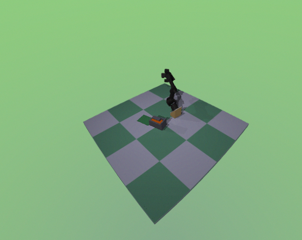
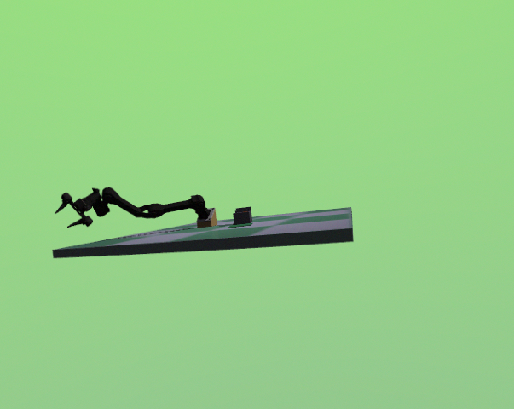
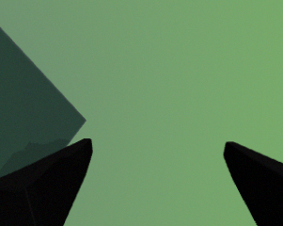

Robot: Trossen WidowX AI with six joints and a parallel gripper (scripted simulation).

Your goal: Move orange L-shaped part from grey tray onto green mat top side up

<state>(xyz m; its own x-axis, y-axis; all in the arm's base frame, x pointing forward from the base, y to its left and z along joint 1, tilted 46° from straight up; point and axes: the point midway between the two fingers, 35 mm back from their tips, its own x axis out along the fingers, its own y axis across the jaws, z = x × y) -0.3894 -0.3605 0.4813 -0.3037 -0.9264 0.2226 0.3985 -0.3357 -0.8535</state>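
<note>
My gripper tip is now 650 mm short of the orange L-shaped part, 640 mm to the right of it and 80 mm above it. From my gripper tip the other things lie so: green mat 700 mm ahead, 480 mm to the left, 140 mm below.
</note>
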